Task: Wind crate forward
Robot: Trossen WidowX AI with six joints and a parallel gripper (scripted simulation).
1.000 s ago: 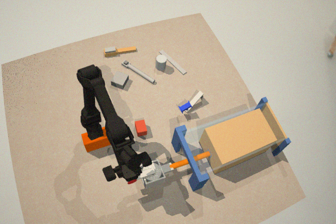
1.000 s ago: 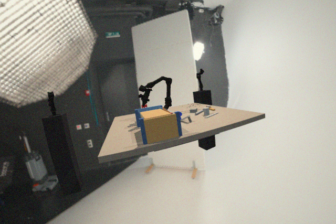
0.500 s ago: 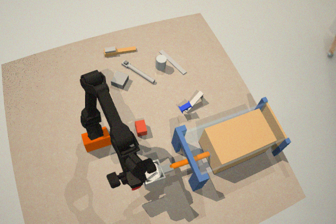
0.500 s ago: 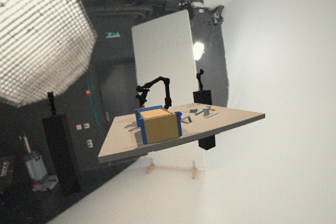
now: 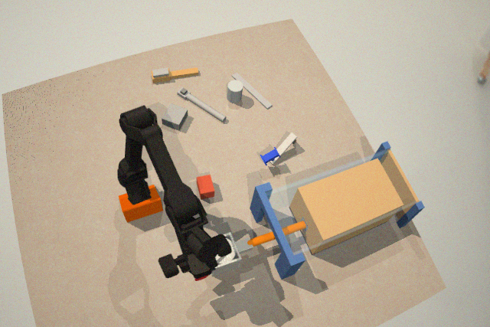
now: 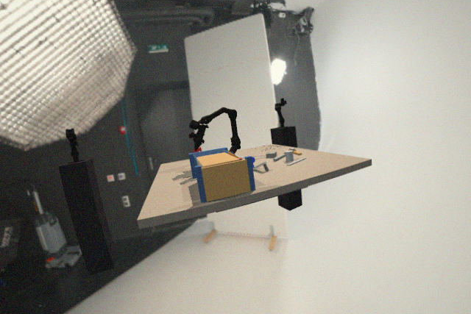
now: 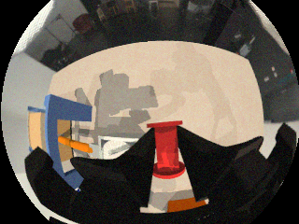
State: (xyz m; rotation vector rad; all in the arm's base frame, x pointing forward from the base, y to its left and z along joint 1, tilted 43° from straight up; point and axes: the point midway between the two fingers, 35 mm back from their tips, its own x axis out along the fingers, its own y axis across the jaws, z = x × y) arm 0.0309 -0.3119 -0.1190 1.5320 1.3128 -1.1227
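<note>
Now: the red-knobbed winch handle 4 cm below my gripper tip, 4 cm ahead of it and 3 cm to the left of it. The rest, counted from my gripper tip: hand winch 12 cm below, 8 cm ahead, 5 cm to the left; then blue steel frame 26 cm ahead, 4 cm below, 3 cm to the left; then red knob 2 cm to the left, 1 cm below.
</note>
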